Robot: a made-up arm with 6 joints.
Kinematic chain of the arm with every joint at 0, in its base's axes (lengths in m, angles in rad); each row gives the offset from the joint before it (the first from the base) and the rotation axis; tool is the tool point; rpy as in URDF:
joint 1: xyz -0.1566 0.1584 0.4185 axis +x
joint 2: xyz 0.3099 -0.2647 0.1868 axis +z
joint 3: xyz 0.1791 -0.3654 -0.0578 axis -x
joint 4: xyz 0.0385 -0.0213 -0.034 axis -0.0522 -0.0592 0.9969
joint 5: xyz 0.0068 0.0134 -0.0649 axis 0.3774 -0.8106 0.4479
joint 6: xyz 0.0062 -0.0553 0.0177 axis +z
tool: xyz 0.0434 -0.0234 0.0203 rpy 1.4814 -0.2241 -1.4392
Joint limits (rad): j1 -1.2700..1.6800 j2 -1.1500..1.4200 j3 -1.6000..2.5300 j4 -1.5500..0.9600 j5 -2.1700..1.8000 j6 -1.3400..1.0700
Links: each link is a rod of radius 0.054 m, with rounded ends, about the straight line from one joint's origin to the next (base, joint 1, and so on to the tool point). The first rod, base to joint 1, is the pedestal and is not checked.
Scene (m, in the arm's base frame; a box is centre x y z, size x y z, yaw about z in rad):
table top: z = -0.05
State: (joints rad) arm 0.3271 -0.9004 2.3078 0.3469 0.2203 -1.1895
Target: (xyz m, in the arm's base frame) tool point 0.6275 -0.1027 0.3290
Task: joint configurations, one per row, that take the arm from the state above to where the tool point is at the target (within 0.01 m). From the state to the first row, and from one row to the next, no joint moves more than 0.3 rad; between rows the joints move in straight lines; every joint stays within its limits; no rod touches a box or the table.
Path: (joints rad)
1: 0.4480 -0.6232 2.3203 0.4345 0.2161 -1.1374
2: 0.5688 -0.3461 2.3329 0.5221 0.2119 -1.0852
3: 0.6897 -0.0689 2.3454 0.6097 0.2076 -1.0331
4: 0.8106 0.2083 2.3580 0.6972 0.2034 -0.9810
5: 0.9314 0.4855 2.3705 0.7848 0.1992 -0.9289
6: 1.0523 0.7626 2.3830 0.8724 0.1950 -0.8767
7: 1.1732 1.0398 2.3956 0.9600 0.1908 -0.8246

